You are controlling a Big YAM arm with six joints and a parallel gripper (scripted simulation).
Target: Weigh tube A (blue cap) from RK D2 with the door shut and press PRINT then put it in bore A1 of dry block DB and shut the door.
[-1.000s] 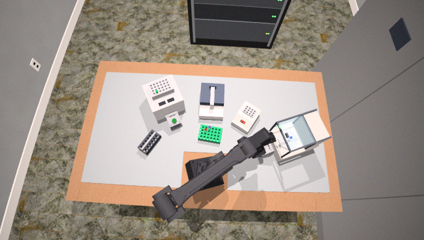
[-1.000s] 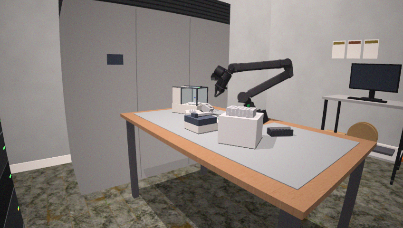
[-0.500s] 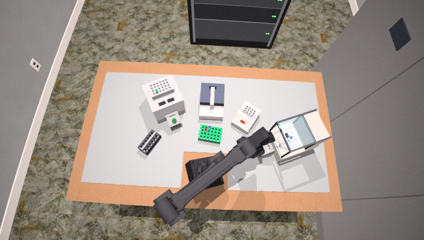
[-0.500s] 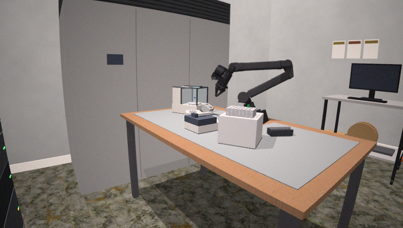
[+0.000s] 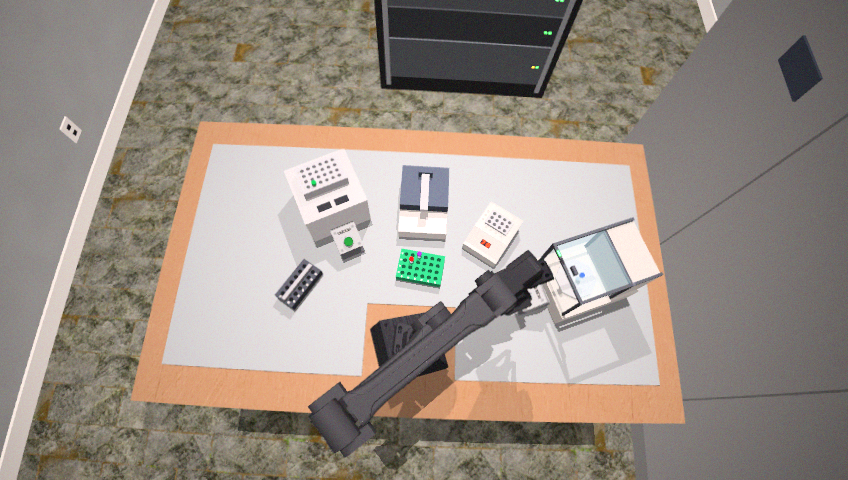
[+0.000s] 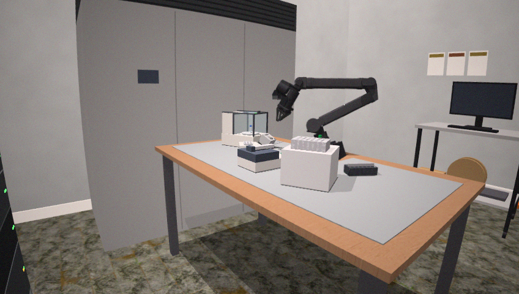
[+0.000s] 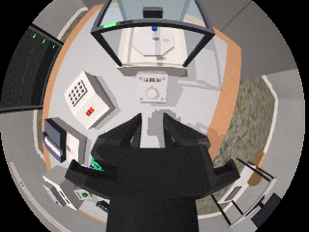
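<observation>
Now: the balance door 7 cm ahead of my hand, 15 cm to the right of it and 3 cm above it. The rest, counted from my hand: green rack RK: 9 cm ahead, 25 cm to the left, 16 cm below; white print key: 2 cm ahead, 4 cm to the right, 11 cm below; dry block DB: 21 cm ahead, 5 cm to the left, 15 cm below.
</observation>
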